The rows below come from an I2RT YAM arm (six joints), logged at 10 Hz.
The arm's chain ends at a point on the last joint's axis. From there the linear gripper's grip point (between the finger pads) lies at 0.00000 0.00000 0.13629 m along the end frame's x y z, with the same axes.
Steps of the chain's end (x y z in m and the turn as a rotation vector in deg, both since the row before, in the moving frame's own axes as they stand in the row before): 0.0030 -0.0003 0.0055 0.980 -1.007 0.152; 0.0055 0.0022 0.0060 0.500 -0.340 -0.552; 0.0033 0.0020 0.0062 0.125 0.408 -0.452; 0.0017 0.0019 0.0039 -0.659 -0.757 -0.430; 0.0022 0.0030 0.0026 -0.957 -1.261 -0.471; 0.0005 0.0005 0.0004 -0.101 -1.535 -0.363; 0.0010 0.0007 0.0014 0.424 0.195 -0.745
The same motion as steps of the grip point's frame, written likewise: 0.0006 -0.0026 0.0055 0.980 -1.007 0.152; 0.0047 0.0010 0.0060 0.500 -0.340 -0.552; 0.0043 0.0017 0.0062 0.125 0.408 -0.452; -0.0001 0.0035 0.0039 -0.659 -0.757 -0.430; -0.0008 0.0053 0.0025 -0.957 -1.261 -0.471; -0.0032 0.0008 0.0004 -0.101 -1.535 -0.363; 0.0015 -0.0003 0.0014 0.424 0.195 -0.745
